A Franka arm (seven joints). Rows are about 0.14 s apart.
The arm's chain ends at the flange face. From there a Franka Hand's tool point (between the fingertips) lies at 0.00 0.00 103.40 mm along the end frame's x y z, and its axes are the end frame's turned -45 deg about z.
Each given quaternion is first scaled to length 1.
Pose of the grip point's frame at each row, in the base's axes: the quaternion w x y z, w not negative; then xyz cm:
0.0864 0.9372 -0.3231 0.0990 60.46 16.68 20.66
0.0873 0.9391 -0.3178 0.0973 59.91 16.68 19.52
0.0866 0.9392 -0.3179 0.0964 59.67 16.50 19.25
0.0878 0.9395 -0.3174 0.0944 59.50 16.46 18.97
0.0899 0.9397 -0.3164 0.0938 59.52 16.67 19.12
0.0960 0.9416 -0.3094 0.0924 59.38 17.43 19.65
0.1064 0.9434 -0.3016 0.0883 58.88 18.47 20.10
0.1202 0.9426 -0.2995 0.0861 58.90 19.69 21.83
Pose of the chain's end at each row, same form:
0.0419 0.7422 -0.6572 0.1245 59.12 19.02 30.64
0.0434 0.7460 -0.6530 0.1233 58.59 19.01 29.51
0.0431 0.7461 -0.6531 0.1222 58.37 18.82 29.24
0.0450 0.7465 -0.6528 0.1208 58.24 18.79 28.97
0.0472 0.7471 -0.6519 0.1211 58.29 19.03 29.11
0.0533 0.7515 -0.6462 0.1221 58.20 19.89 29.62
0.0645 0.7561 -0.6396 0.1223 57.82 21.10 30.04
0.0781 0.7562 -0.6374 0.1255 57.97 22.57 31.72

